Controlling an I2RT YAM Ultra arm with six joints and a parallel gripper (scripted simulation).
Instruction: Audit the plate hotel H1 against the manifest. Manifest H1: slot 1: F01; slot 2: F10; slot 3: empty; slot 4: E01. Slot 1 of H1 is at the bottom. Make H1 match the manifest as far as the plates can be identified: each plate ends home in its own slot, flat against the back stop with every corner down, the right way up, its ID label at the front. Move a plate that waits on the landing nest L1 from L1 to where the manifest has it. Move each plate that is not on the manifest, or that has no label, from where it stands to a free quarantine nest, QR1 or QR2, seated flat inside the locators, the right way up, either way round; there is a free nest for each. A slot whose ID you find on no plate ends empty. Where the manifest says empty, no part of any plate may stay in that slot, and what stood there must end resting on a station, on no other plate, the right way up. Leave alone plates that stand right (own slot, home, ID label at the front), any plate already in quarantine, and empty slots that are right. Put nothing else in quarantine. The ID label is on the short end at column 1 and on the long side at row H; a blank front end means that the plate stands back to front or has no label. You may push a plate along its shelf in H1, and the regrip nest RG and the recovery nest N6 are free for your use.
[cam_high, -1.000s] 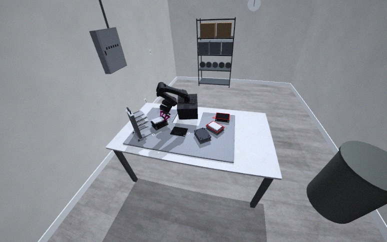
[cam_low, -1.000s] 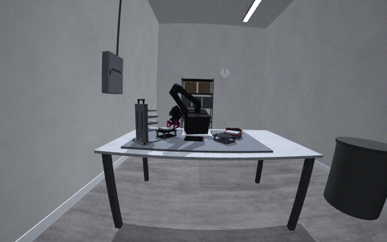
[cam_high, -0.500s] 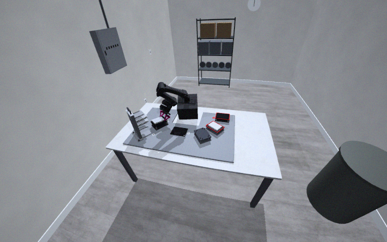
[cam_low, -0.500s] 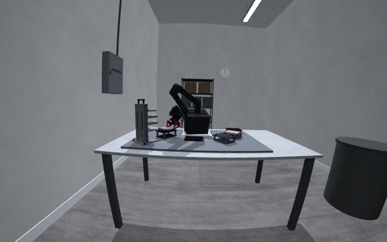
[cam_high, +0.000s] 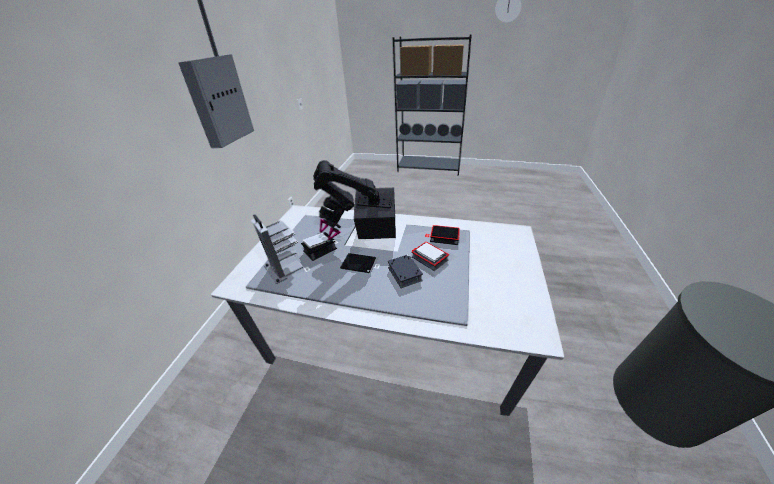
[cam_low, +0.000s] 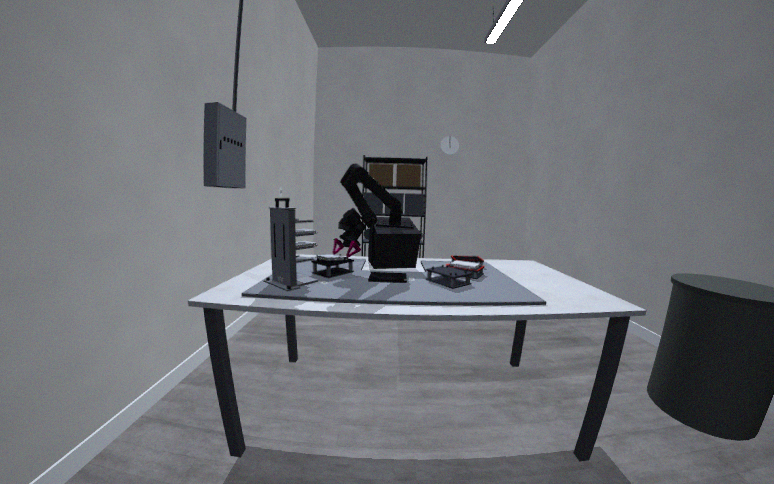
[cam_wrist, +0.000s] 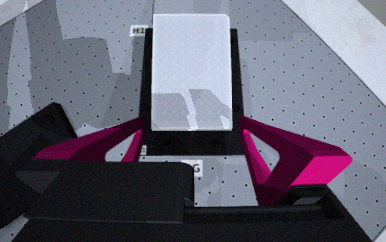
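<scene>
Right now the black regrip nest is 40 mm ahead of my hand, 30 mm to the right of it and 30 mm below it. Also, from my hand: H1 tag: 210 mm ahead, 40 mm to the right, 80 mm below.
</scene>
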